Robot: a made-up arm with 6 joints.
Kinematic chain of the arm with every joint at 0, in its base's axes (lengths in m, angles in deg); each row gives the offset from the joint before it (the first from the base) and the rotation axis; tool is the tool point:
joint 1: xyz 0 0 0.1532 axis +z
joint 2: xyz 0 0 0 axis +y
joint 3: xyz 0 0 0.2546 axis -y
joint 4: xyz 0 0 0 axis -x
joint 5: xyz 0.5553 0 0 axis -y
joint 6: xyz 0 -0.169 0 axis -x
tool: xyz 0 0 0
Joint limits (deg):
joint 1: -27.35..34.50
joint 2: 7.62..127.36
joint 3: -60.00..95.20
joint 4: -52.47..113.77
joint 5: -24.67..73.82
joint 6: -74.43..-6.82
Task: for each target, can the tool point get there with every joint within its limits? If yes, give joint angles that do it. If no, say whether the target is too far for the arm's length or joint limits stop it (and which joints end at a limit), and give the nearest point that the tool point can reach.
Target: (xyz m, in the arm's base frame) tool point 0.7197 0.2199 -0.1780
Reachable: yes | joints 28.31 102.91 65.25 29.06 25.58 -34.52
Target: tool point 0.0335 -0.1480 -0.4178
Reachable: yes | joints 26.18 108.85 -2.18 -29.17 36.10 -56.65
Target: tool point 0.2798 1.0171 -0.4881
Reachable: no: too far | nearest point 0.4981 0.4250 -0.3629 | short by 0.643 m
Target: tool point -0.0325 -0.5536 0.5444
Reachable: no: joint limits stop it (at a limit: joint 1, joint 2) | nearest point 0.3518 -0.3722 0.7313 | short by 0.464 m
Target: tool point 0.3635 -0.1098 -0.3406
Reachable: yes | joints 3.06 76.05 -13.86 40.23 15.65 -58.00
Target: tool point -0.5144 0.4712 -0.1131
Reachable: no: joint limits stop it (at a limit: joint 1, joint 2, joint 3, joint 4) | nearest point -0.2957 0.2297 -0.0836 | short by 0.327 m
